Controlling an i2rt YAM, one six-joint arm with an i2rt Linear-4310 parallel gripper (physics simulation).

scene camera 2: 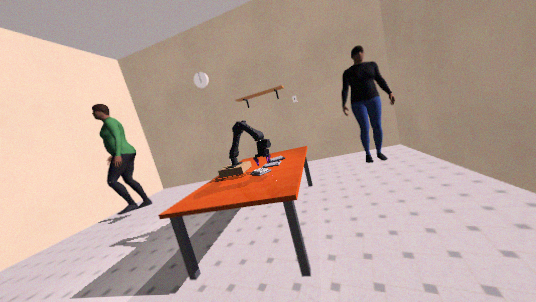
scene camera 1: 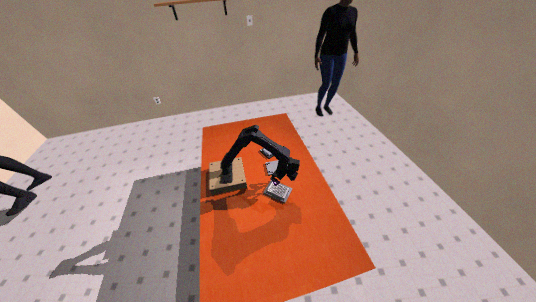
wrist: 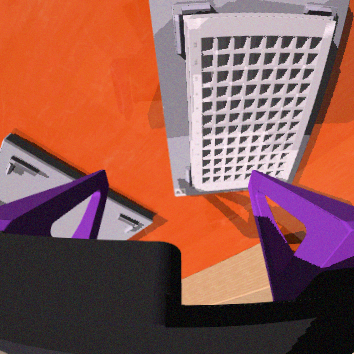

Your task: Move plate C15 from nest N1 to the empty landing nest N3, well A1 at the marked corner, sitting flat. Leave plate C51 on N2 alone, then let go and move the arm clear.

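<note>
My gripper (scene camera 1: 276, 182) (scene camera 2: 263, 161) (wrist: 178, 177) is open and empty, with its purple fingertips above the table between the near and middle nests. A white plate (scene camera 1: 279, 190) (scene camera 2: 260, 171) (wrist: 250, 105) with square wells, taken as C51, sits on the near light grey nest (wrist: 179, 155), N2; its label is unreadable. The middle nest N3 (scene camera 1: 270, 166) (wrist: 25, 185) is light grey; its visible part in the wrist view bears no plate, and the left finger partly hides it. At the far nest N1, plate C15 (scene camera 1: 265, 153) appears small; its details are unclear, and N1 does not show in the wrist view.
The arm's wooden base (scene camera 1: 237, 172) (scene camera 2: 231, 171) (wrist: 225, 280) stands beside the row of nests on the orange table (scene camera 1: 250, 280) (scene camera 2: 240, 192). A person in black (scene camera 1: 337, 35) (scene camera 2: 364, 85) stands beyond the table. A person in green (scene camera 2: 117, 137) stands to the left.
</note>
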